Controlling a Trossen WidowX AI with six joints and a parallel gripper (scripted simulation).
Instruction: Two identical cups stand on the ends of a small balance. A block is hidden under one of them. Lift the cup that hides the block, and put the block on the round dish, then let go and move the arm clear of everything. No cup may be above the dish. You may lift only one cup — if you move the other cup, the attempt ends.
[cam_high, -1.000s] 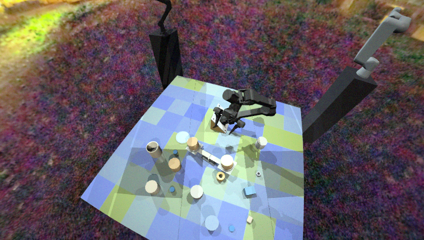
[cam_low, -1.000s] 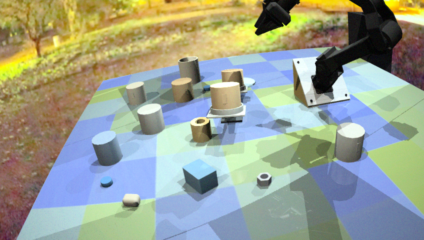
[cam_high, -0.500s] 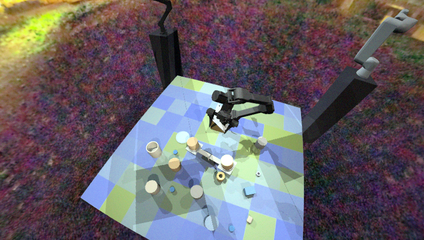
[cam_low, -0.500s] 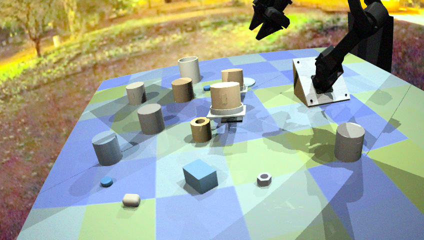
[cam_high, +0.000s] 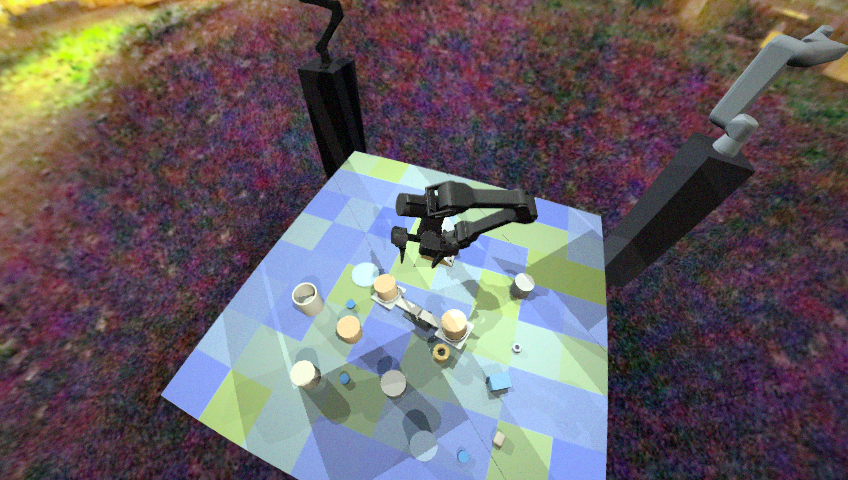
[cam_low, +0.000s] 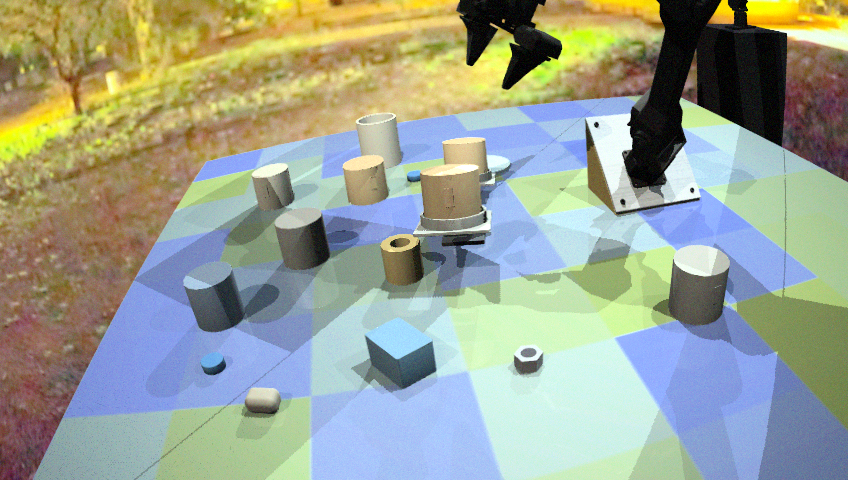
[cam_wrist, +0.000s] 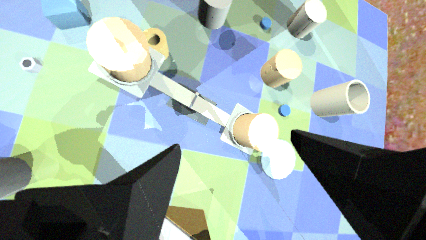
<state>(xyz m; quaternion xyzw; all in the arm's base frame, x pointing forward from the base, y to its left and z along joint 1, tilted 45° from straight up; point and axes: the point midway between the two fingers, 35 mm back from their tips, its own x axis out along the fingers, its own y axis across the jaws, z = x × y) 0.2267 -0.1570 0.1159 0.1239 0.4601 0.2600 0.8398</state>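
Right now my gripper tip is 17 cm above the teal block, 9 cm to the left of it and 3 cm short of it. The rest, counted from my gripper tip: balance: 19 cm below, 7 cm ahead, 4 cm to the left; balance beam: 18 cm below, 6 cm ahead, 4 cm to the left; tan tube: 19 cm below, 16 cm ahead, 14 cm to the left.
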